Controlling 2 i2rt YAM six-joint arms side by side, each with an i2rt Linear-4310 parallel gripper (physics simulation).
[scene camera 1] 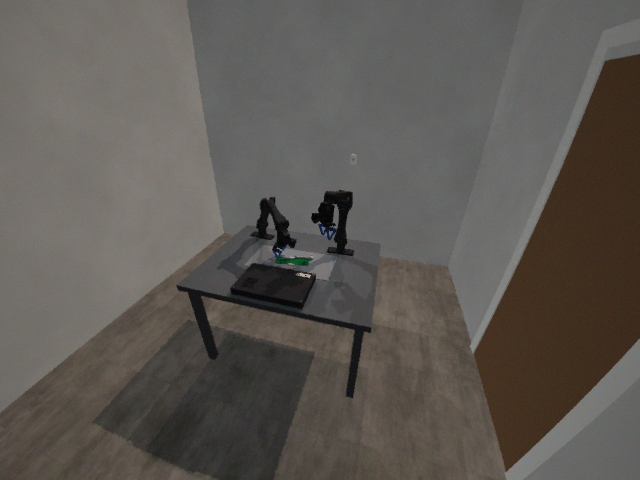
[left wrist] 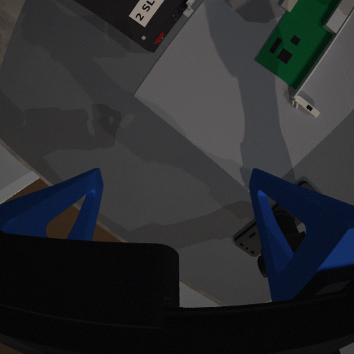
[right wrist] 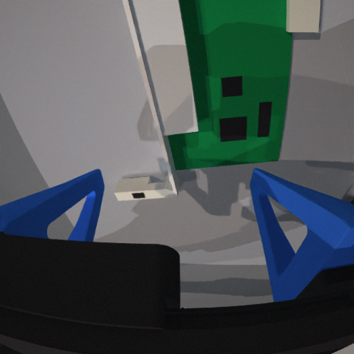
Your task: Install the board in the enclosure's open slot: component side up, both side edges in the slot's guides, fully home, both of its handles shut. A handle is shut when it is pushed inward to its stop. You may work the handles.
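Places are measured from the left arm's base along level axes (x right, y ahead, z up), in metres.
Pixels of known places: left gripper, fingertip midpoint: [scene camera 1: 326, 237]; right gripper, fingertip midpoint: [scene camera 1: 280, 253]; left arm's base, link origin: [scene camera 1: 340, 251]; right arm's base, link origin: [scene camera 1: 262, 236].
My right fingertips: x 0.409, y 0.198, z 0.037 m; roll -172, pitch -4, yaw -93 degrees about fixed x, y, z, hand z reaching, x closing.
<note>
For each thing: its top centre in the pictures, then the offset to it from my right fingertips. "spot": a spot on its surface instead. Level surfaces: height alone.
- green board, surface spot: [scene camera 1: 293, 261] spot: dy +0.026, dx -0.106, dz -0.031 m
- light grey mat, surface height: dz -0.035 m
- black enclosure, top centre: [scene camera 1: 275, 279] dy +0.306, dx -0.082, dz +0.013 m
- grey table, surface height: dz -0.037 m
- white label, top centre: [scene camera 1: 303, 275] dy +0.217, dx -0.236, dz +0.013 m
The green board [scene camera 1: 293, 261] [left wrist: 300, 55] [right wrist: 240, 55] lies component side up on the light grey mat [scene camera 1: 323, 271] [left wrist: 200, 100] [right wrist: 75, 75], outside the enclosure. A cream handle [left wrist: 306, 106] [right wrist: 145, 189] juts outward from one end of its front strip; the other handle cannot be made out. The black enclosure [scene camera 1: 272, 285] [left wrist: 117, 17] stands in front of the mat; its slot cannot be made out. My right gripper [scene camera 1: 279, 255] [right wrist: 176, 176] is open and empty, low over the board's left end, with that handle between its fingers in the view. My left gripper [scene camera 1: 327, 236] [left wrist: 175, 176] is open and empty, high up.
The grey table [scene camera 1: 351, 304] carries both arms at its back edge. A white label [scene camera 1: 303, 275] [left wrist: 146, 14] is on the enclosure's top. The dark base plate of my left arm [left wrist: 247, 242] shows behind a finger in the left wrist view.
</note>
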